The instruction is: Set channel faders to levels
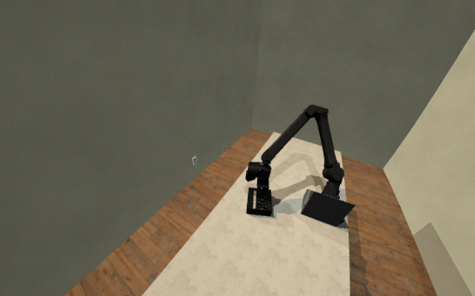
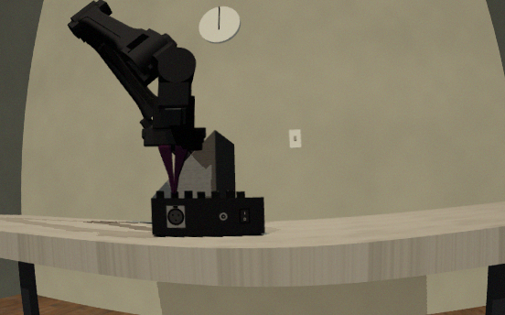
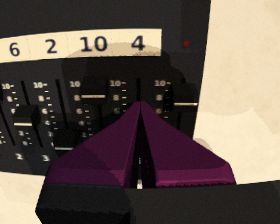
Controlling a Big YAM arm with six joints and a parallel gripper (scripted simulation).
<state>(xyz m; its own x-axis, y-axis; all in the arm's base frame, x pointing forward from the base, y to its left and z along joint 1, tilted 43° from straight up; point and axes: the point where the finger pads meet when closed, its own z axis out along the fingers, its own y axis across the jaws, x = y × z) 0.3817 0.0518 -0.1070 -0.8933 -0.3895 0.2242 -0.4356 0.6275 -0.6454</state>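
Right now the channel 6 fader is 10 mm to the right of my hand, 10 mm below it and 10 mm behind it. From my hand the other things lie so: master fader: 20 mm to the right, 20 mm ahead, 10 mm below; channel 5 fader: 30 mm to the left, 10 mm below; channel 4 fader: 40 mm behind, 30 mm to the left, 10 mm below.
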